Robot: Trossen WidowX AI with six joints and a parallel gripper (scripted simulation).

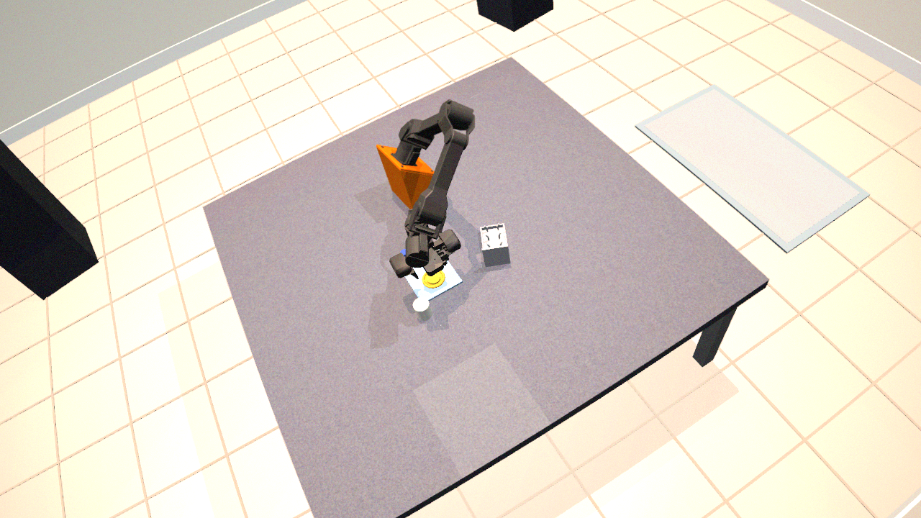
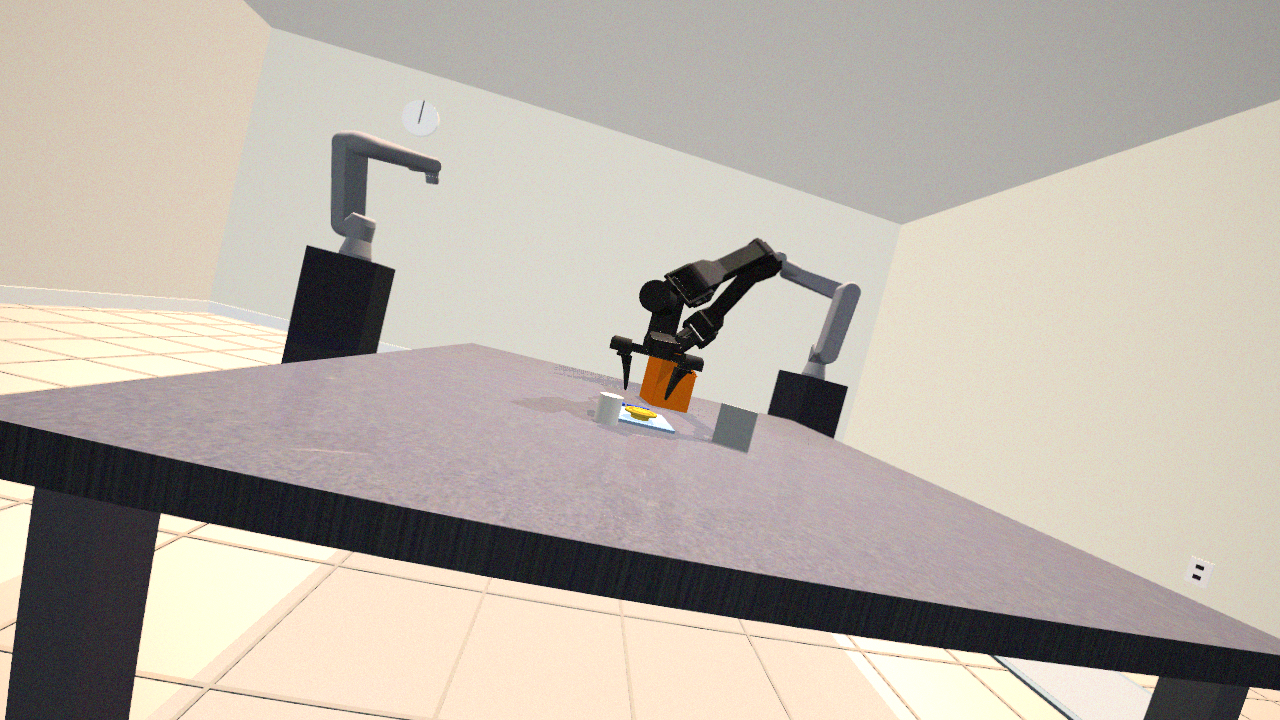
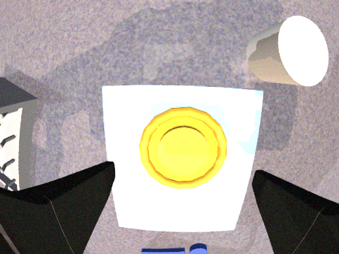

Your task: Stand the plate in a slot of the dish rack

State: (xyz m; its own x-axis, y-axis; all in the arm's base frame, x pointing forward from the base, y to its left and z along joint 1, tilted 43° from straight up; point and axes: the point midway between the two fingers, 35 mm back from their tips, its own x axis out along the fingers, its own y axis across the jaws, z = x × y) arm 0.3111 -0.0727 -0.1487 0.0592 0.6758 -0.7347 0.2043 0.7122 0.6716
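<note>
Right now my gripper tip is 4 cm above the yellow plate. Round my gripper tip: blue spoon: 15 cm behind, 5 cm below, 2 cm to the left; white cup: 8 cm to the right, 6 cm ahead, 3 cm below; white mat: 5 cm below, 3 cm behind, 1 cm to the left.
</note>
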